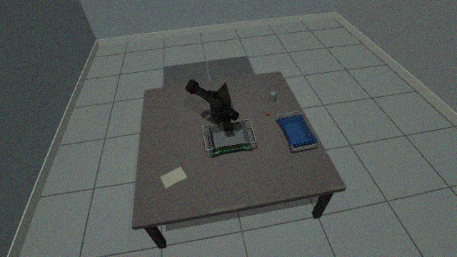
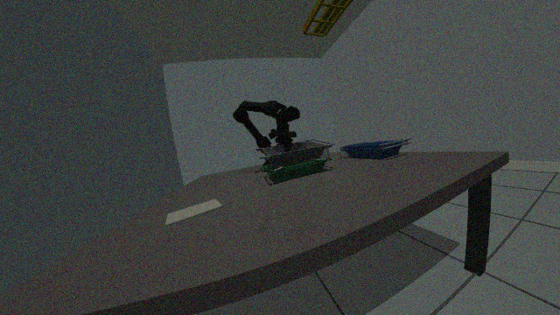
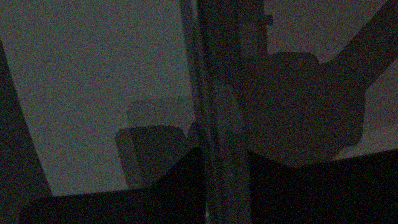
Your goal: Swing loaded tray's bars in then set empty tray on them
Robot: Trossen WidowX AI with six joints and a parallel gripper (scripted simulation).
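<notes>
The grey tray lies 7 cm ahead of my gripper tip, 1 cm to the right of it and 2 cm above it. Also, from my gripper tip: red block (14 cm behind, 37 cm to the left, 10 cm below); then pale flat card (21 cm ahead, 43 cm to the right, 10 cm below).
</notes>
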